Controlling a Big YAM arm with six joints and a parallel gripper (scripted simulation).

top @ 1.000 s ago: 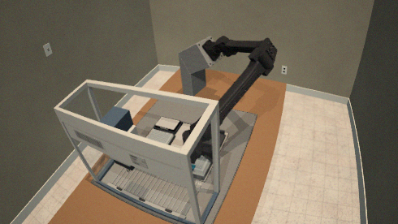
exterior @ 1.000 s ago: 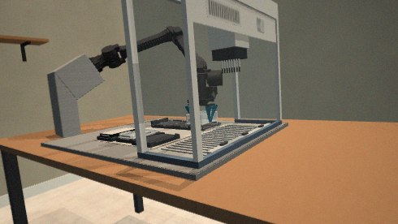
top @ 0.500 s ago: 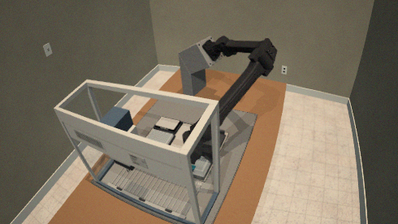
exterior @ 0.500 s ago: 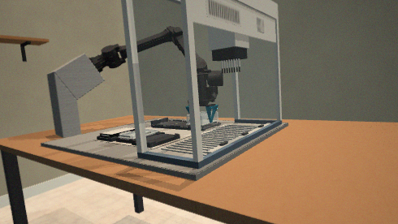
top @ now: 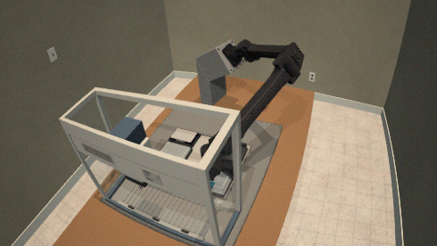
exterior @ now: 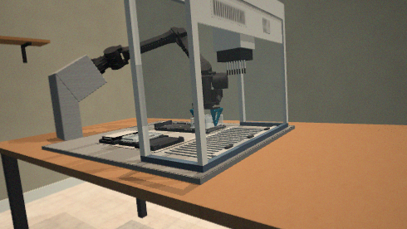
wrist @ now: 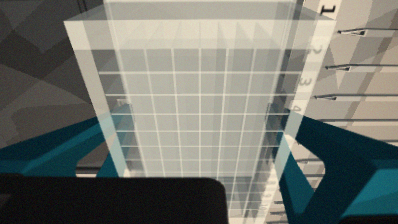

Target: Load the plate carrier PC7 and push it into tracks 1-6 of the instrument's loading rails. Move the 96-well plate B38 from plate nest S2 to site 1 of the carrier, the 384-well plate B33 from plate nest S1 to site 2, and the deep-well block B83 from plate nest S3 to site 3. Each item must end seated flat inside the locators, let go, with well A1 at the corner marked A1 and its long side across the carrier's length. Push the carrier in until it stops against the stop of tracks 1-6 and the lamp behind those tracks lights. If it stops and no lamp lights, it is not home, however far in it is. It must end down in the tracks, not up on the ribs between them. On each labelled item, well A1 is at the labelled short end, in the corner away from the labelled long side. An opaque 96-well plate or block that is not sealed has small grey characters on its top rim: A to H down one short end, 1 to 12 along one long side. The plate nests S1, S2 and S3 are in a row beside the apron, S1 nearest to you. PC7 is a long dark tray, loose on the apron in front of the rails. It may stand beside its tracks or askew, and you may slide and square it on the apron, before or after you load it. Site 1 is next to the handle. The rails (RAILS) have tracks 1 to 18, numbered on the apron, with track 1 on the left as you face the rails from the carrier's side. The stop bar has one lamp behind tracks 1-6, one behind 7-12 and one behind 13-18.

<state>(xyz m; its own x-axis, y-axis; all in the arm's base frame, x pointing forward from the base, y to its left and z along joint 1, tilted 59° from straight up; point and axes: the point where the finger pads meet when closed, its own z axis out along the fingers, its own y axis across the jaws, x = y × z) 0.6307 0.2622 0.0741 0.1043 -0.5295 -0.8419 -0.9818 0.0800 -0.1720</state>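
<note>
Now: the deep-well block B83 right at my hand. The rest, counted from my hand: plate nest S3: 27 cm to the right, 2 cm below, 2 cm ahead; carrier PC7: 10 cm behind, 1 cm to the right, 1 cm below; white 96-well plate: 27 cm to the right, 9 cm behind, 1 cm below.
</note>
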